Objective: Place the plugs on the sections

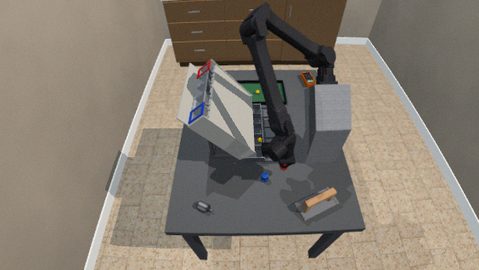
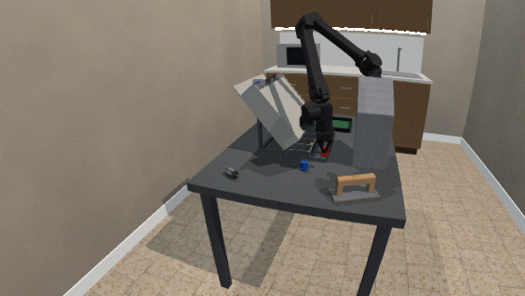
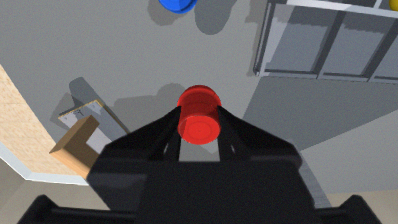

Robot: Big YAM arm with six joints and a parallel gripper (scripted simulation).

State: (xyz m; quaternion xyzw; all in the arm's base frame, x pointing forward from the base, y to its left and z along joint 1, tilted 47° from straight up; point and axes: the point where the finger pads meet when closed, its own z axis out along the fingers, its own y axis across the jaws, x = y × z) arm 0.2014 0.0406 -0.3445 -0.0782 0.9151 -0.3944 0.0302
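Now: the blue plug 80 mm below my hand, 80 mm ahead of it and 30 mm to the left of it. Round my hand: beige cover 250 mm ahead, 240 mm to the right, 110 mm above; then dark object 340 mm ahead, 200 mm to the left, 80 mm below; then red plug 10 mm below.
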